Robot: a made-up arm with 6 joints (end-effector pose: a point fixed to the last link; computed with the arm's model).
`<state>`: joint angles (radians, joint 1 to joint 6).
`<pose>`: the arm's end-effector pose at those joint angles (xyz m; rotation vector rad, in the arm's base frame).
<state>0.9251 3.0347 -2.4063 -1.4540 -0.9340 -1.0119</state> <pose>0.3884 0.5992 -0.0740 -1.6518 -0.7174 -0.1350</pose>
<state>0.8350 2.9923 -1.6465 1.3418 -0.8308 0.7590</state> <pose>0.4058 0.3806 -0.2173 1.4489 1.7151 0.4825</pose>
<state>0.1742 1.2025 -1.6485 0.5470 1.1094 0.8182</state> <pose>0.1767 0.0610 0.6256 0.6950 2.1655 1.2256</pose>
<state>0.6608 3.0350 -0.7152 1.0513 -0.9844 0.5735</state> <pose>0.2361 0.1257 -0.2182 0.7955 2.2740 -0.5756</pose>
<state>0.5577 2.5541 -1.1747 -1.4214 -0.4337 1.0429</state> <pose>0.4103 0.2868 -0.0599 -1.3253 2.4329 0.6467</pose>
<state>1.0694 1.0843 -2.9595 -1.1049 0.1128 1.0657</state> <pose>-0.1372 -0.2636 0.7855 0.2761 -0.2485 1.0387</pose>
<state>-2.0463 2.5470 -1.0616 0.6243 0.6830 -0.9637</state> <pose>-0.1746 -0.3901 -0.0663 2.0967 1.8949 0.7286</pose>
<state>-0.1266 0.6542 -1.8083 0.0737 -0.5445 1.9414</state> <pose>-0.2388 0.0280 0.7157 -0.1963 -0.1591 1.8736</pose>
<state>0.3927 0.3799 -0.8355 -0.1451 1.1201 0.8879</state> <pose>-0.0724 -0.0389 0.4196 0.5456 2.1244 0.5651</pose>
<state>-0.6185 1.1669 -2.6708 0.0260 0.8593 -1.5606</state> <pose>-0.0766 0.0561 0.8095 -0.4728 0.8979 -2.0033</pose>
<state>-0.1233 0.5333 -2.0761 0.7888 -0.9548 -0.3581</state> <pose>-0.4111 0.0141 0.6558 0.4560 -0.8915 0.3015</pose>
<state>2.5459 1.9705 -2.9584 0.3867 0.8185 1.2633</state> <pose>-0.3294 0.2022 0.7192 0.9548 -1.1504 -1.6738</pose>
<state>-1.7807 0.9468 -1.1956 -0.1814 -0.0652 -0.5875</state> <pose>-0.0247 -0.1194 0.5910 0.7189 1.3246 -2.1721</pose>
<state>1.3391 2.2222 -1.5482 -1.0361 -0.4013 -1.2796</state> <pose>0.1181 0.5928 0.2157 -1.8123 -0.6730 -0.2964</pose>
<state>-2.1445 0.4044 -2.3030 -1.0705 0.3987 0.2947</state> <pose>0.2590 0.4406 0.6027 0.1812 -0.5534 -2.7932</pose>
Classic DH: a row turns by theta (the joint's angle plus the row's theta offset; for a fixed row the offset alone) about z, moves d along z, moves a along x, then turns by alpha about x. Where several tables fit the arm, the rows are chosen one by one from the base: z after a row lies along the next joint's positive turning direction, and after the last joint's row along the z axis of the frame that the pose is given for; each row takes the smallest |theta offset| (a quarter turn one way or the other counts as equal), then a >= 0, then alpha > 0; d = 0 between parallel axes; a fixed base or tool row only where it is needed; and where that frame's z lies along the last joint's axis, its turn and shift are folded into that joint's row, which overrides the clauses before.
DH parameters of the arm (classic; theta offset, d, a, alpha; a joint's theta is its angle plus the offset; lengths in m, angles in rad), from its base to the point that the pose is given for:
joint 1: 0 0.0779 0 -1.5708
joint 2: 0.1359 0 -0.4201 0
joint 3: 1.3477 0 -0.025 1.5708
joint 4: 0 0.2849 0 -1.5708
joint 5: 0 0 0.0001 1.5708
joint 6: 0 0.0632 0 0

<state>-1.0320 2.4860 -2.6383 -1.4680 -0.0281 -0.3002</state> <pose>0.3590 -0.5972 0.3935 -0.6696 1.6480 -2.2346</pose>
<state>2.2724 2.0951 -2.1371 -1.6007 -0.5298 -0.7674</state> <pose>-0.4059 0.4310 0.4773 -0.7421 -1.2826 0.3044</pose>
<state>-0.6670 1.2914 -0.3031 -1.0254 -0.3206 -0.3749</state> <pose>0.1532 -0.0991 0.2452 -0.9644 2.1821 -0.7370</pose>
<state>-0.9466 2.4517 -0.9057 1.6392 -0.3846 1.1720</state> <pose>0.2257 -0.3537 -0.0398 2.6349 -0.8702 -0.2258</pose>
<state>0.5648 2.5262 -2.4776 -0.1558 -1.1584 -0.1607</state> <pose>0.5693 0.3714 0.3658 -0.2767 0.2962 0.3636</pose>
